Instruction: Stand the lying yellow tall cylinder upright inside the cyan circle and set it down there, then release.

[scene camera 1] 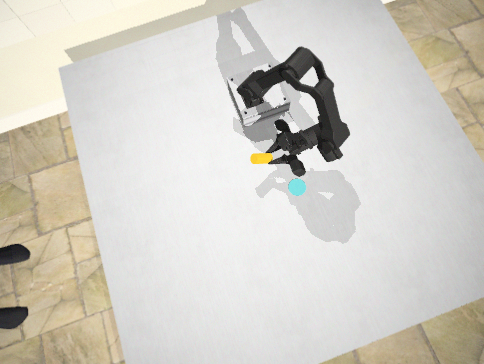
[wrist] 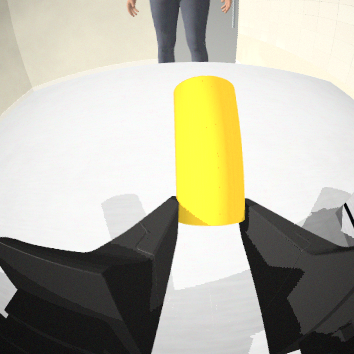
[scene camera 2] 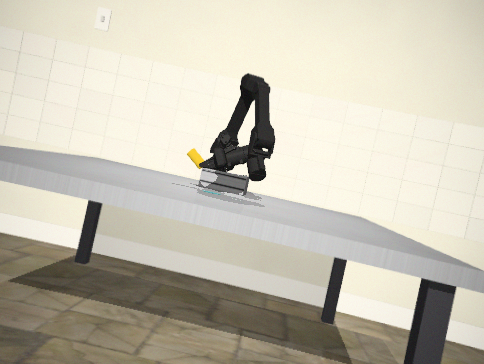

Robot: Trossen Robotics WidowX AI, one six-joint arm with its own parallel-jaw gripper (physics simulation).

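Frame: origin at the arm's base, x ahead, y left, z up, level; metres.
Where they show: gripper, fingertip midpoint: point(scene camera 1: 266, 159) point(wrist: 208, 204) point(scene camera 2: 200, 165); arm's base at its link origin: point(scene camera 1: 252, 98) point(scene camera 2: 218, 170).
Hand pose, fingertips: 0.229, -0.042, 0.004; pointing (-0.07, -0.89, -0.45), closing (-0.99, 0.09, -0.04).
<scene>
Each offset is from my fingertips to the top centre of the thing, as dx, dy, dz. "*": to the spot under its first point. Level surfaces: height alone.
The yellow tall cylinder {-0.001, -0.018, +0.054} point(scene camera 1: 261, 158) point(scene camera 2: 195, 158) point(wrist: 208, 150) is held near one end between the fingertips of my gripper point(scene camera 1: 271, 156) point(scene camera 2: 201, 165) point(wrist: 208, 204). The gripper is shut on it. In scene camera 2 the cylinder is above the table, tilted, with its free end up and to the left. The cyan circle {* +0.108, +0.068, -0.073} point(scene camera 1: 297, 187) point(scene camera 2: 211, 192) lies flat on the table; in scene camera 1 it is below and to the right of the cylinder, beside the arm's shadow. The circle does not show in the wrist view.
The arm's metal base point(scene camera 1: 267, 116) point(scene camera 2: 223, 181) stands on the grey-white table {dz -0.074} point(scene camera 1: 200, 280) point(scene camera 2: 310, 215) point(wrist: 90, 150), behind the circle. The arm's elbow and forearm reach out over the table. A person point(wrist: 179, 30) stands beyond the table edge in the wrist view.
</scene>
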